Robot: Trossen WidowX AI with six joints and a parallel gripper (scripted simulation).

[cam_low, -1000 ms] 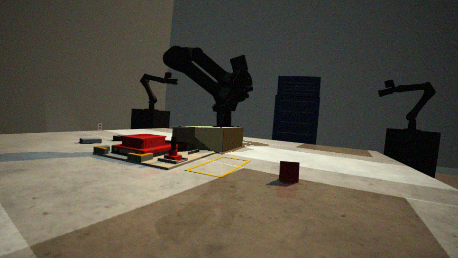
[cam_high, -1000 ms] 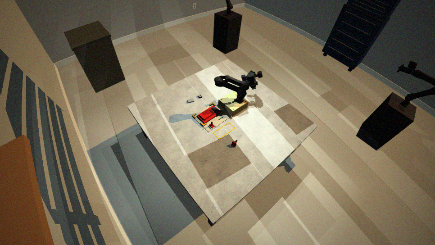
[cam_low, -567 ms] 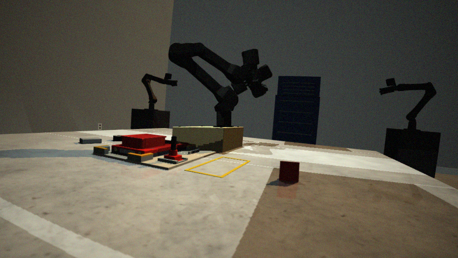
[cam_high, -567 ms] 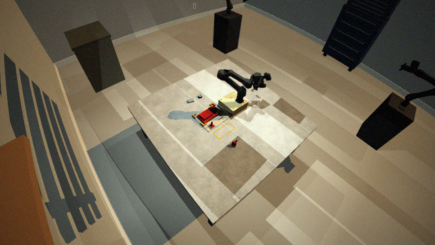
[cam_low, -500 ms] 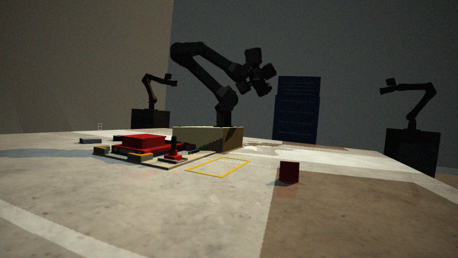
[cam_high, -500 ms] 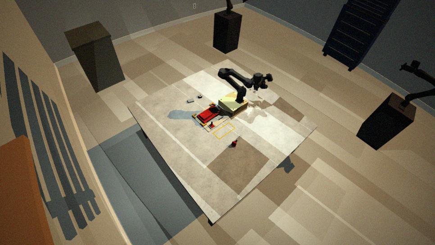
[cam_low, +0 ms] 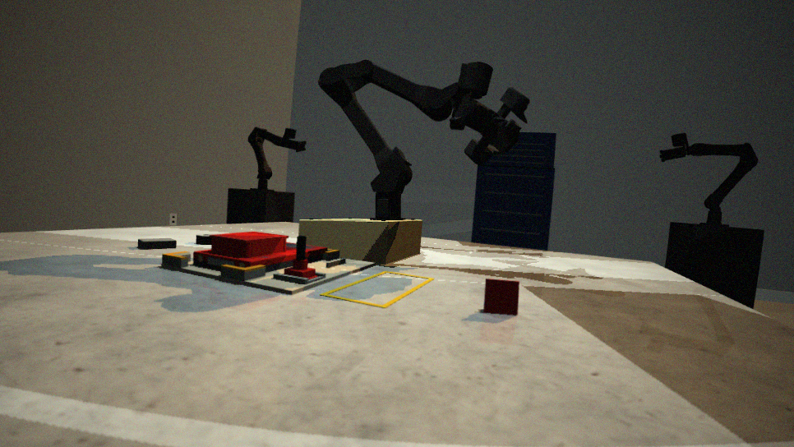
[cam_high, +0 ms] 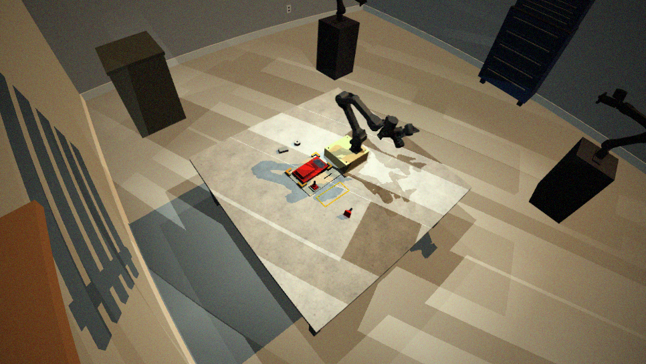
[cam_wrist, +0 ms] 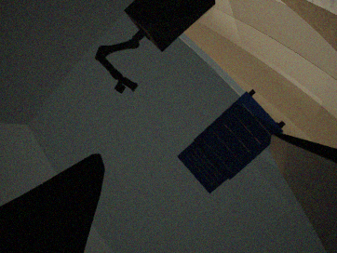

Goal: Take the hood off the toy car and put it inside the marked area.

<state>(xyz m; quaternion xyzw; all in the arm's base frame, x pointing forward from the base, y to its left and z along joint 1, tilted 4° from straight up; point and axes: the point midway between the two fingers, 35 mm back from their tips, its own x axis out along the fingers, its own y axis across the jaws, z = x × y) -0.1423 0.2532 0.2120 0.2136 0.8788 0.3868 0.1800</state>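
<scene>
The hood lies 510 mm ahead of my gripper tip, 360 mm to the right of it and 260 mm below it.
</scene>
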